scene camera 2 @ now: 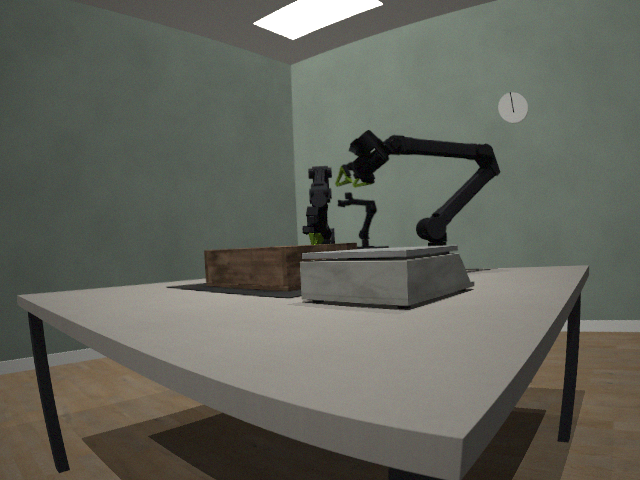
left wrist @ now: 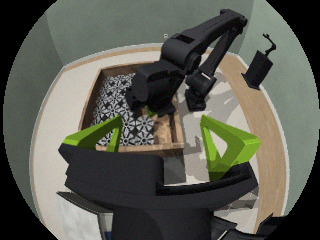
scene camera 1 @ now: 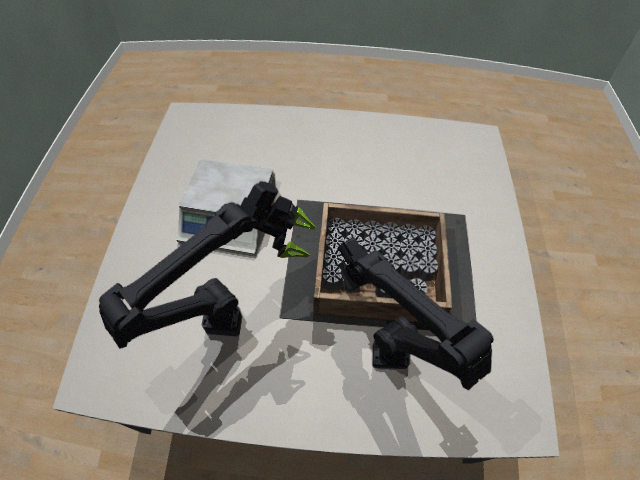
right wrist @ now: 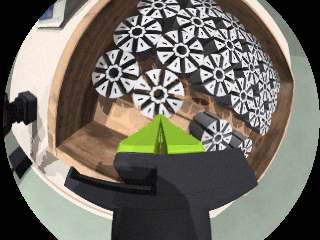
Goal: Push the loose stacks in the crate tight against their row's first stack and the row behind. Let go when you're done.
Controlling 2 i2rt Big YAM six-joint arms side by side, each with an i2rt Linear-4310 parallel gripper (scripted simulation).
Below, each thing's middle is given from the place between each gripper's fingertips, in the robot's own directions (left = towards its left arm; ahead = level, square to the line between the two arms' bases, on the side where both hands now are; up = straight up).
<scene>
Now: right hand 110 mm short of the wooden crate [scene camera 1: 340, 303], 80 mm to the left of it and 70 mm above it.
Right now the wooden crate is 140 mm ahead of my left hand [scene camera 1: 312, 241], 230 mm to the right of it and 310 mm below it.
</scene>
